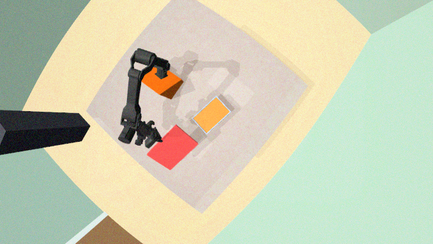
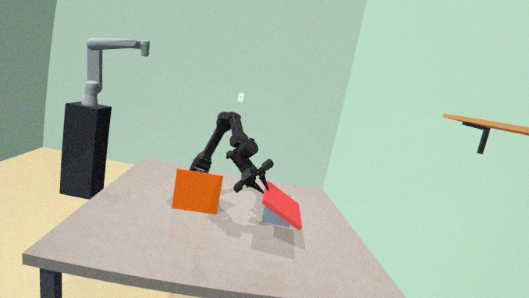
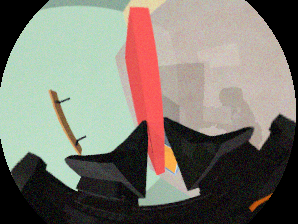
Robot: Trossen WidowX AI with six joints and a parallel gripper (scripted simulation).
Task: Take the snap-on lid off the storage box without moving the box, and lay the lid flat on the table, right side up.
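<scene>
The red lid lies 70 mm ahead of my gripper tip, 10 mm to the right of it and 30 mm below it. From my gripper tip the other things lie so: storage box 120 mm ahead, 290 mm to the left, 170 mm below.
</scene>
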